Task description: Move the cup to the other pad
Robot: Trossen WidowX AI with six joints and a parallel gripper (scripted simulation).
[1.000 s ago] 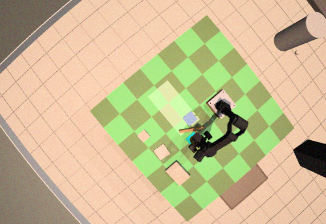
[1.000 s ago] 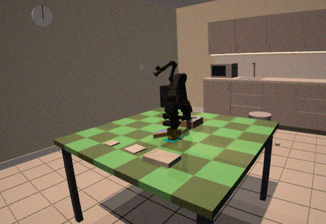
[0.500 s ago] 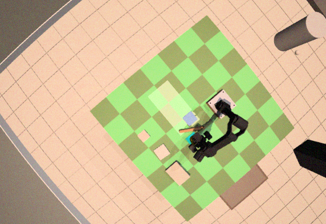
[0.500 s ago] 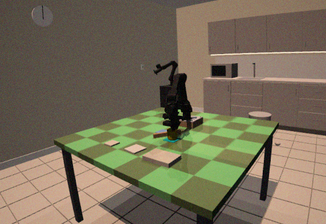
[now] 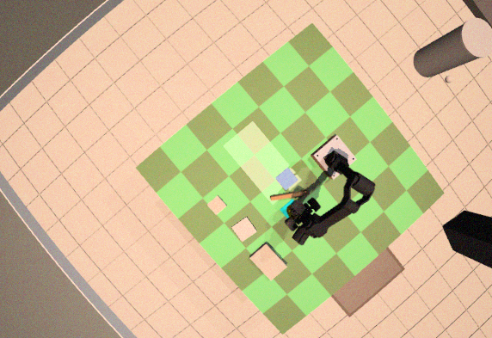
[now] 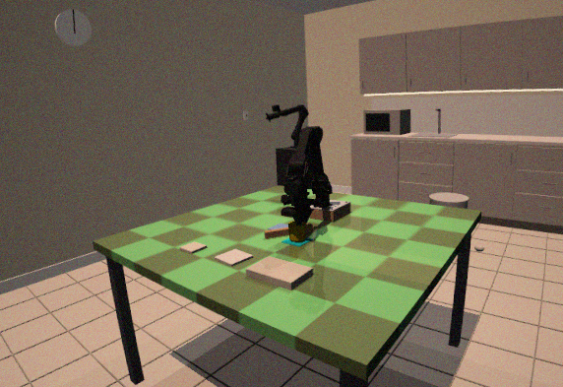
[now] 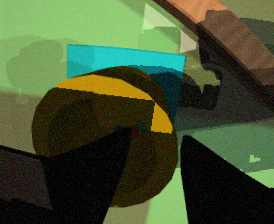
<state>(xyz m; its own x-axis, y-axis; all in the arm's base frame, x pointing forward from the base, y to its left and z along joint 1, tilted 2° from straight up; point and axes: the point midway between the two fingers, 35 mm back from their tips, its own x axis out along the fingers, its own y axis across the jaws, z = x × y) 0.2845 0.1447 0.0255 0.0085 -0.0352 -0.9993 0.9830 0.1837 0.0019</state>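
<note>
My gripper tip is 20 mm short of the yellow cup and 10 mm above it. From my gripper tip the other things lie so: wooden bar (80 mm to the right, 40 mm below); then cyan pad (30 mm ahead, 60 mm below).
</note>
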